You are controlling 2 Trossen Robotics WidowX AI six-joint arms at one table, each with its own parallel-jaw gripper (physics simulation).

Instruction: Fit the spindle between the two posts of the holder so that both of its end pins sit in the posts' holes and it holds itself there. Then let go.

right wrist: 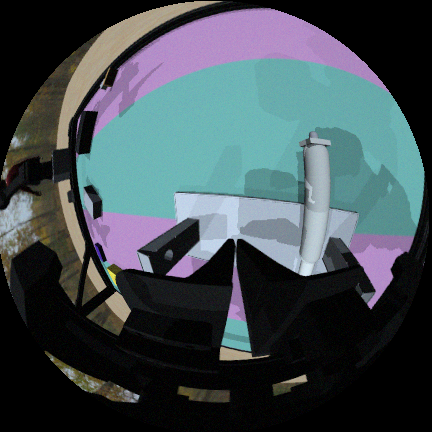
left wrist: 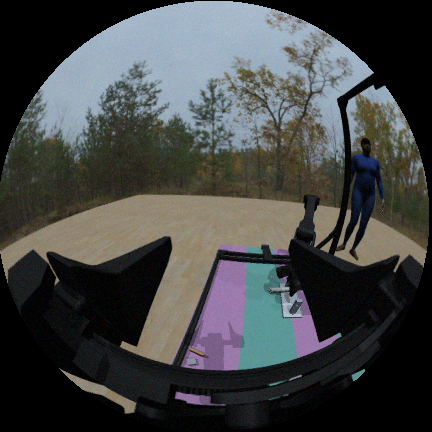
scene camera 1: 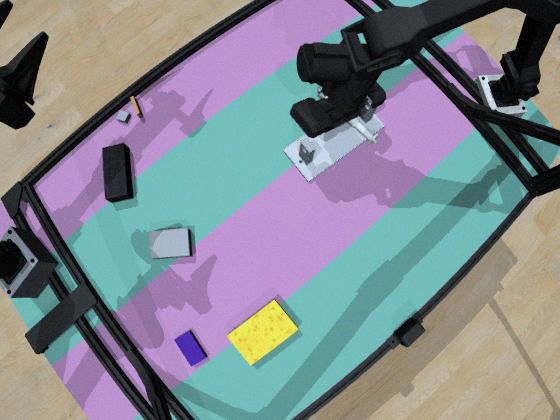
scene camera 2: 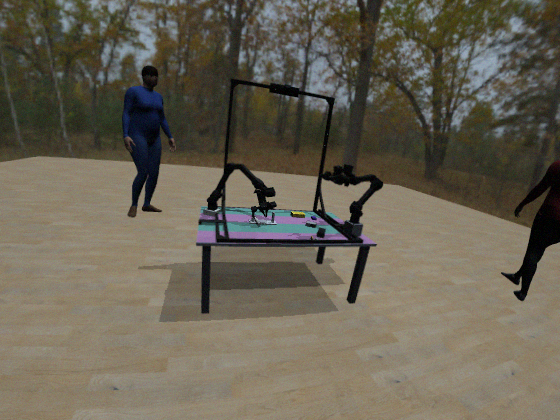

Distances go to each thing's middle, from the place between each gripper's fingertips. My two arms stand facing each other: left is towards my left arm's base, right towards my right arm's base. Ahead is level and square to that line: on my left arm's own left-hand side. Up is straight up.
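The spindle (right wrist: 315, 154) is 3 cm ahead of my right hand, 6 cm to the right of it and 3 cm below it. Then there is the holder plate (scene camera 1: 333, 145), and my right hand is 1 cm past it, 2 cm to the left of it and 4 cm above it. Going by its middle, the spindle is nearer to my right hand than to my left hand.
Counted from my left hand, the spindle is 11 cm behind, 41 cm to the right and 40 cm below. The holder plate is 14 cm behind my left hand, 38 cm to the right of it and 42 cm below it.
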